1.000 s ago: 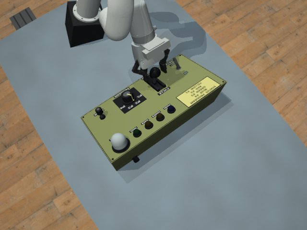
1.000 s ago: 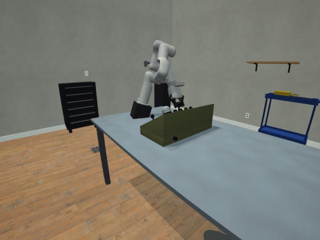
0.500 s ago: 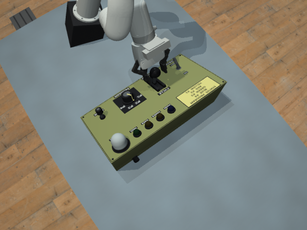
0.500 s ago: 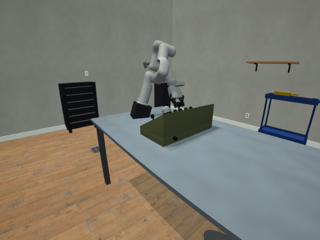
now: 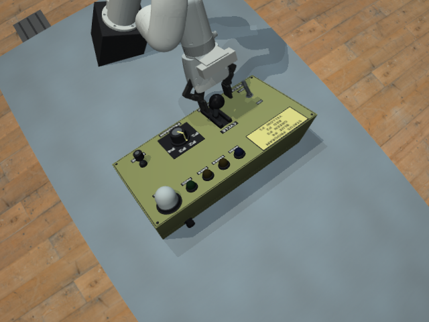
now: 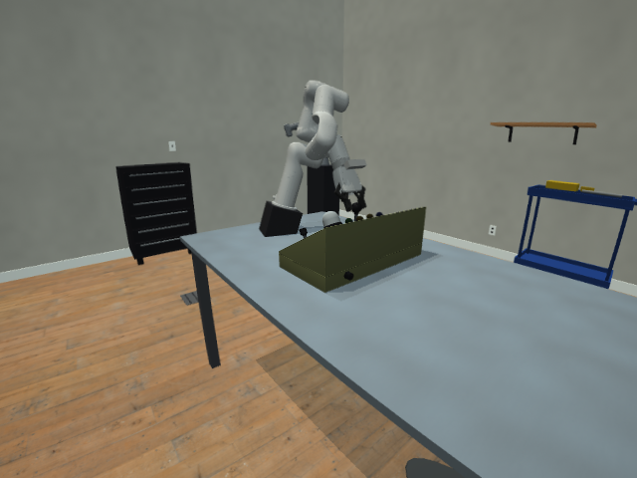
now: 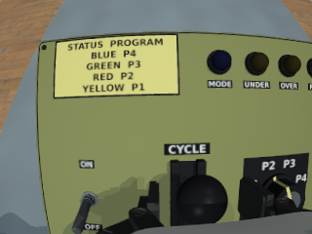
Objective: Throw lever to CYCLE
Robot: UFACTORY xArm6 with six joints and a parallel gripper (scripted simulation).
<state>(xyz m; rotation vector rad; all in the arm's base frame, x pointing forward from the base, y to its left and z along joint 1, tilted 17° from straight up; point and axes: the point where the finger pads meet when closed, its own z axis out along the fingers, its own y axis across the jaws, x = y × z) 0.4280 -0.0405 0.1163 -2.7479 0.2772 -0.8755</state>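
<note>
Right now my hand is 50 mm above the black ball-topped lever. Round my hand: rotary selector (120 mm to the right, 70 mm below); then metal check switch (10 mm ahead, 120 mm to the left, 80 mm below); then olive console (40 mm ahead, 60 mm to the right, 90 mm below).
</note>
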